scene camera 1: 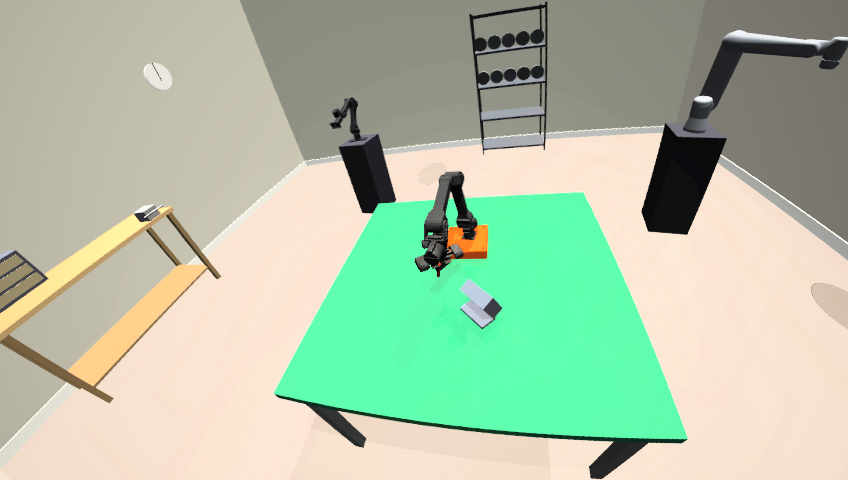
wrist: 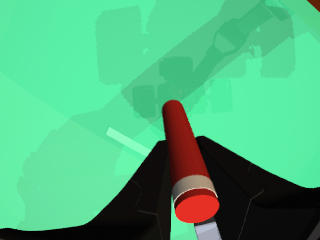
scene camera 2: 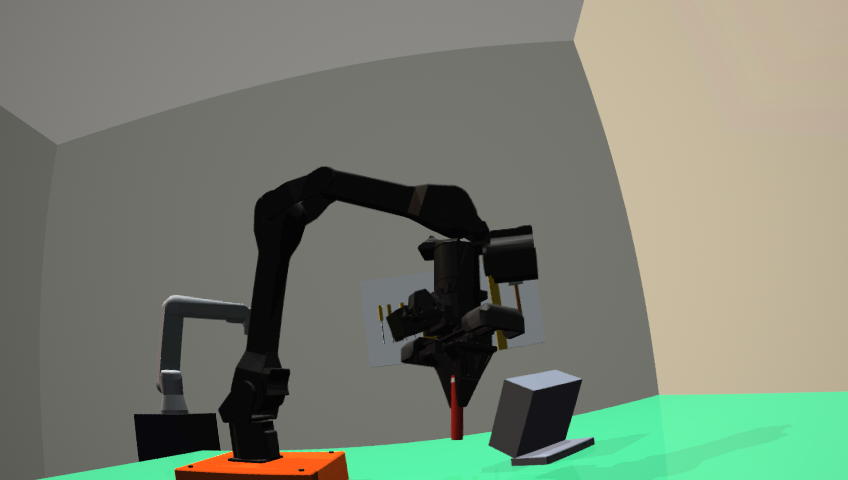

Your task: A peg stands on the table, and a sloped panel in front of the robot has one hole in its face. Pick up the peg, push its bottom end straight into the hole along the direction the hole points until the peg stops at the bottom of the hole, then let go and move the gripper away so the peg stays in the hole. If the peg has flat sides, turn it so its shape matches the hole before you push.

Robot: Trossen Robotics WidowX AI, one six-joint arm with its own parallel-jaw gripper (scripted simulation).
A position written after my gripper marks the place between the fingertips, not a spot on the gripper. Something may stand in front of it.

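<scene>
Round red peg (wrist: 194, 198) held by my gripper (scene camera 2: 458, 407); the gripper is visible in the wrist view as well (wrist: 181, 146). A grey sloped panel (scene camera 2: 535, 411) is also visible.
</scene>
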